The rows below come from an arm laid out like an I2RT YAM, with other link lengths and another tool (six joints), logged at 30 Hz.
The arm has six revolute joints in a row. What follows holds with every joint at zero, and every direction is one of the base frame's.
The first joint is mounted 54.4 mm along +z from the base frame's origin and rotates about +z.
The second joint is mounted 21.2 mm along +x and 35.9 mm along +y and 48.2 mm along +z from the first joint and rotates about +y.
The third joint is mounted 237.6 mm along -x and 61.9 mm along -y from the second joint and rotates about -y.
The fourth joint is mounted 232.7 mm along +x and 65.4 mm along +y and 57 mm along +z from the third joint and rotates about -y.
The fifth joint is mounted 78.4 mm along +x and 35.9 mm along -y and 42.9 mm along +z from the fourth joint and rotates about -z.
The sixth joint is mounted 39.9 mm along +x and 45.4 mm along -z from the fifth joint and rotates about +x.
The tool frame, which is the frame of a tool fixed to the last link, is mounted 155 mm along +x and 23 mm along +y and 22 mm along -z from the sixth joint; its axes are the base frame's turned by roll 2.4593, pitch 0.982 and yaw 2.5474 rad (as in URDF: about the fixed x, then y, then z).
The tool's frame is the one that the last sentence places.
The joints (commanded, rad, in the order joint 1, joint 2, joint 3, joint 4, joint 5, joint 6), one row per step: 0.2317, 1.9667, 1.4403, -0.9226, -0.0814, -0.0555; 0.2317, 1.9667, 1.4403, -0.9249, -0.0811, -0.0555; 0.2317, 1.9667, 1.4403, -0.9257, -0.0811, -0.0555; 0.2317, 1.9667, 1.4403, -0.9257, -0.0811, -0.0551; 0.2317, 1.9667, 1.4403, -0.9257, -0.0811, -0.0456; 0.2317, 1.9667, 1.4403, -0.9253, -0.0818, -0.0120; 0.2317, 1.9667, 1.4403, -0.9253, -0.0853, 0.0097; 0.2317, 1.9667, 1.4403, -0.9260, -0.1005, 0.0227; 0.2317, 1.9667, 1.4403, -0.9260, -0.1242, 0.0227; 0.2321, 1.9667, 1.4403, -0.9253, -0.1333, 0.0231; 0.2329, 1.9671, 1.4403, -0.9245, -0.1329, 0.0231; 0.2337, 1.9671, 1.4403, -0.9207, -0.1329, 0.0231; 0.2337, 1.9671, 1.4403, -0.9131, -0.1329, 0.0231; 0.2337, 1.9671, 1.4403, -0.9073, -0.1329, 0.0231; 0.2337, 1.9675, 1.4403, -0.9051, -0.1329, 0.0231
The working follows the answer.
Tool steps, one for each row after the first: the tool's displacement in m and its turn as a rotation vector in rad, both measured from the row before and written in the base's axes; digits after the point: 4 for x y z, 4 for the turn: -0.0006, -0.0002, 0.0000, -0.0008, 0.0022, 0.0000; -0.0002, 0.0000, 0.0000, -0.0002, 0.0008, 0.0000; 0.0000, 0.0000, 0.0000, 0.0000, 0.0000, -0.0004; 0.0001, 0.0003, 0.0000, 0.0009, 0.0010, -0.0094; 0.0006, 0.0011, 0.0002, 0.0040, 0.0033, -0.0332; 0.0002, 0.0012, 0.0002, 0.0055, 0.0032, -0.0211; -0.0007, 0.0031, 0.0007, 0.0157, 0.0057, -0.0111; -0.0012, 0.0044, 0.0011, 0.0229, 0.0054, 0.0028; -0.0003, 0.0019, 0.0004, 0.0090, 0.0015, 0.0011; 0.0001, 0.0002, -0.0001, -0.0003, -0.0005, 0.0008; 0.0009, 0.0005, 0.0000, 0.0009, -0.0037, 0.0008; 0.0020, 0.0005, 0.0001, 0.0018, -0.0074, 0.0000; 0.0015, 0.0004, 0.0001, 0.0013, -0.0056, 0.0000; 0.0005, 0.0001, -0.0001, 0.0004, -0.0018, 0.0000
Tool pose at each row, in the base's axes (x y z in m, rotation vector in rad; rounded; the steps above come from the unrounded poses): 0.3313, 0.1203, -0.0178, -0.0526, -2.7544, -0.1726; 0.3307, 0.1201, -0.0178, -0.0530, -2.7523, -0.1713; 0.3304, 0.1201, -0.0178, -0.0531, -2.7516, -0.1710; 0.3305, 0.1201, -0.0178, -0.0537, -2.7515, -0.1712; 0.3306, 0.1203, -0.0178, -0.0664, -2.7506, -0.1749; 0.3312, 0.1214, -0.0176, -0.1112, -2.7469, -0.1891; 0.3314, 0.1226, -0.0174, -0.1389, -2.7428, -0.2020; 0.3307, 0.1257, -0.0167, -0.1501, -2.7347, -0.2258; 0.3295, 0.1301, -0.0156, -0.1404, -2.7258, -0.2555; 0.3292, 0.1320, -0.0152, -0.1365, -2.7228, -0.2672; 0.3293, 0.1322, -0.0153, -0.1355, -2.7234, -0.2667; 0.3302, 0.1327, -0.0153, -0.1338, -2.7269, -0.2681; 0.3322, 0.1332, -0.0152, -0.1326, -2.7339, -0.2716; 0.3337, 0.1335, -0.0152, -0.1316, -2.7393, -0.2742; 0.3342, 0.1337, -0.0153, -0.1313, -2.7409, -0.2750

